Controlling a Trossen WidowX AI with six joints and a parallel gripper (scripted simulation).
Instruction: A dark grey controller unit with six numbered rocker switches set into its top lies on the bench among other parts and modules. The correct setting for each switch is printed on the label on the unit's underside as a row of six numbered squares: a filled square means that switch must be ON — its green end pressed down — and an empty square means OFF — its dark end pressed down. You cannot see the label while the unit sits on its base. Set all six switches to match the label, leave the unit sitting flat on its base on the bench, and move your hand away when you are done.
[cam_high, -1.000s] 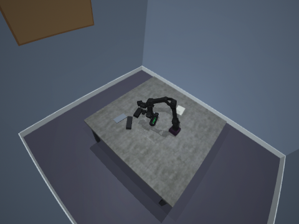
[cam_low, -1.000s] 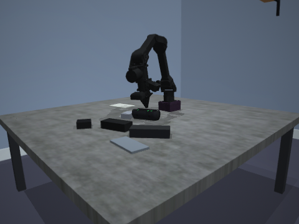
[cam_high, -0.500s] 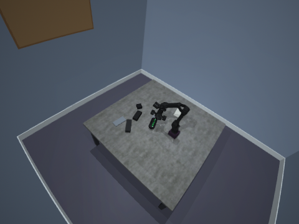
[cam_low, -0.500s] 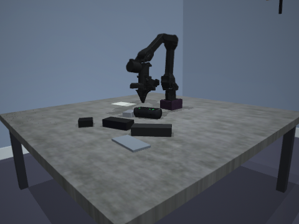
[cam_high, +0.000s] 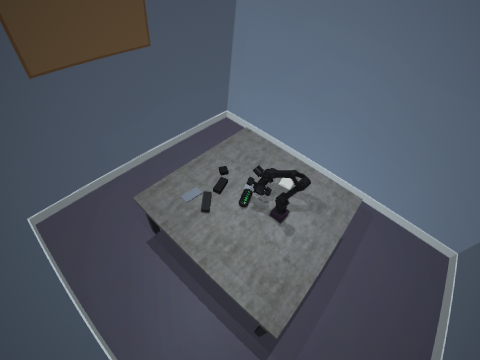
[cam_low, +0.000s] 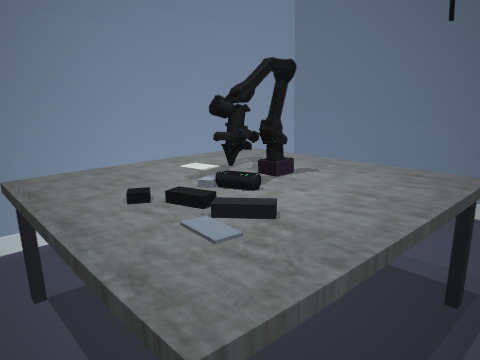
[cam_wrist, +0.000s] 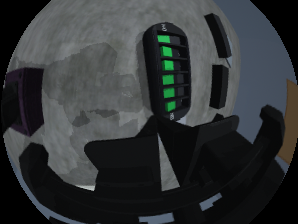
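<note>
Right now the grey block is 70 mm ahead of my gripper tip, 50 mm below it and 30 mm to the right of it. From my gripper tip the other things lie so: white sheet: 330 mm to the right, 110 mm behind, 60 mm below; flat grey plate: 340 mm ahead, 310 mm to the left, 60 mm below; black cube: 340 mm ahead, 50 mm below, 30 mm to the right.
</note>
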